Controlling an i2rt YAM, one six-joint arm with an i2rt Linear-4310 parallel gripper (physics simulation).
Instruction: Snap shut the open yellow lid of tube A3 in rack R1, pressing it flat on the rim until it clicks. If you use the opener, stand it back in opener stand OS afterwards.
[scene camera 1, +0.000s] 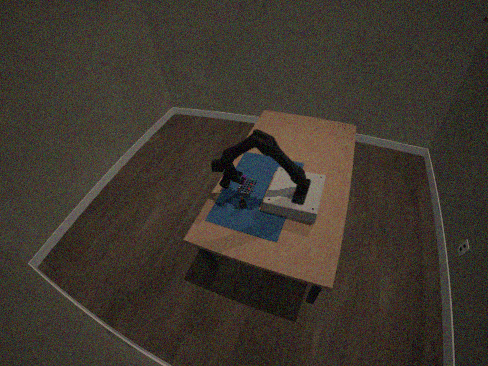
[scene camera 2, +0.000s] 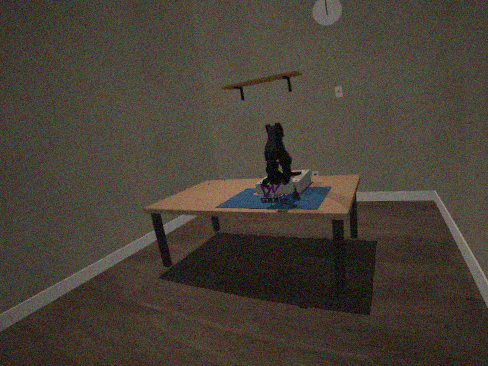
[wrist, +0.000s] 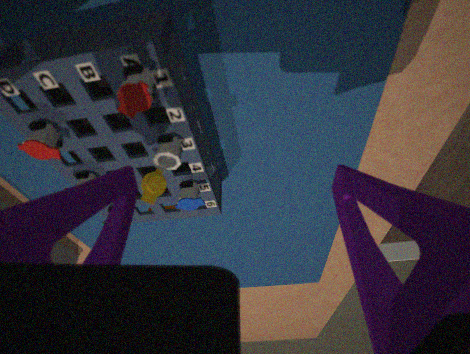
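Note:
Rack R1 stands on the blue mat, its labelled top tilted in the wrist view. Tube A3 stands in column A beside label 3, with its pale round rim open. Its yellow lid stands open, away from the rim, towards the left finger. My gripper is open and empty, its purple fingers wide apart. In the wrist view the left fingertip is over the rack side, beside the yellow lid, and the right one is beyond the rack, over the mat. A small dark object, perhaps the opener in its stand, is beside the rack.
A red-capped tube is at A1, and a blue lid is near labels 5 and 6. Another red lid is towards column D. The blue mat lies on the wooden table. The arm's white base box stands behind.

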